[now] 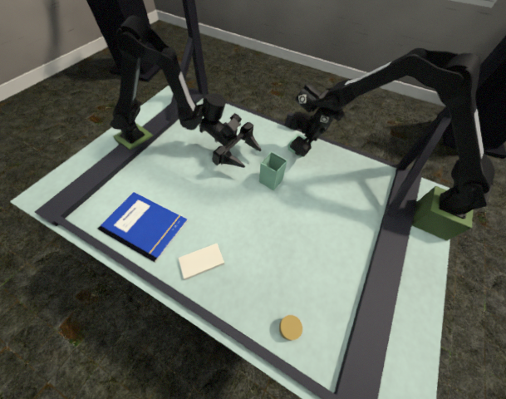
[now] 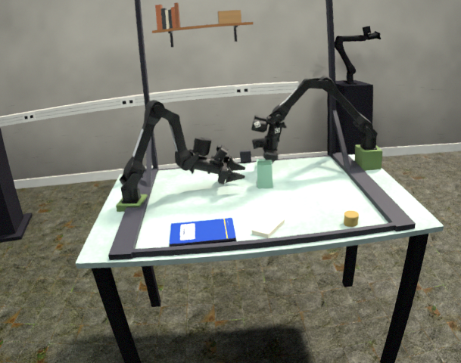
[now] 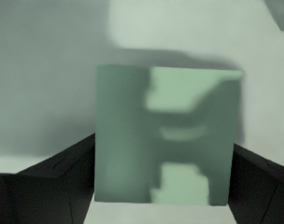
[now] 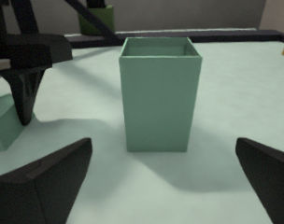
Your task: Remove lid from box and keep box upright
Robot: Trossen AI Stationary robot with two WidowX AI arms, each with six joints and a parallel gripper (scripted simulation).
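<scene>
Now: the green lid 1 cm behind my left hand, 2 cm to the right of it and 2 cm below it. From my left hand the other things lie so: green box 18 cm ahead, 8 cm to the right, 1 cm above; cream card 51 cm ahead, 18 cm to the right, 3 cm below.
</scene>
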